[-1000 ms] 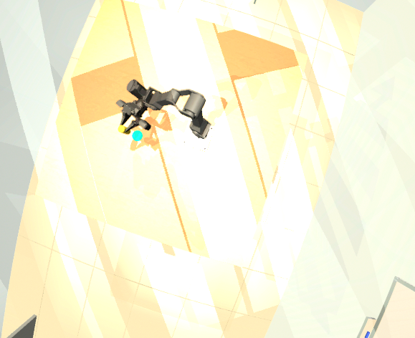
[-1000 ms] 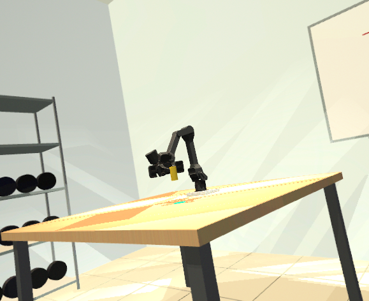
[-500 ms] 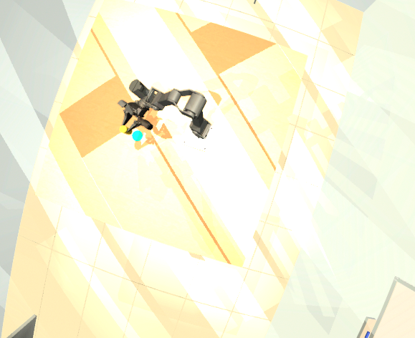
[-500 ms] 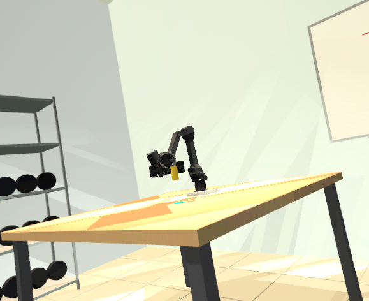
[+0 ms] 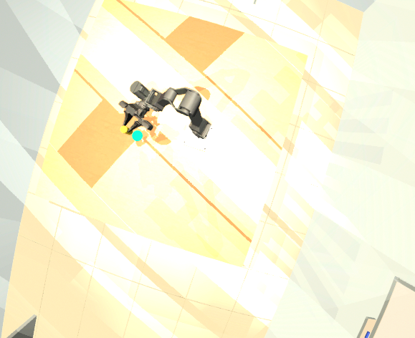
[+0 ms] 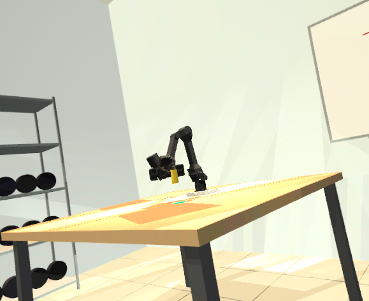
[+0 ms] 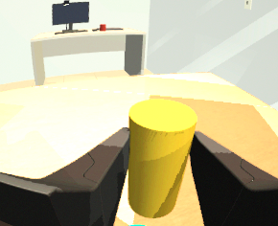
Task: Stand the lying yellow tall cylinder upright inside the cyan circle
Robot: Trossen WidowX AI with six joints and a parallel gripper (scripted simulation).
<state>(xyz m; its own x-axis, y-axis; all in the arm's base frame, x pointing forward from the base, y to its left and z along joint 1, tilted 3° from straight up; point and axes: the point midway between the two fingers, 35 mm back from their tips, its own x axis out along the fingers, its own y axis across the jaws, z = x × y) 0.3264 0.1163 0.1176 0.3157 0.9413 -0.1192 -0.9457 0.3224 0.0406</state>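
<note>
My gripper tip is 150 mm above the cyan circle. From my gripper tip the other things lie so: yellow tall cylinder 20 mm below.
</note>
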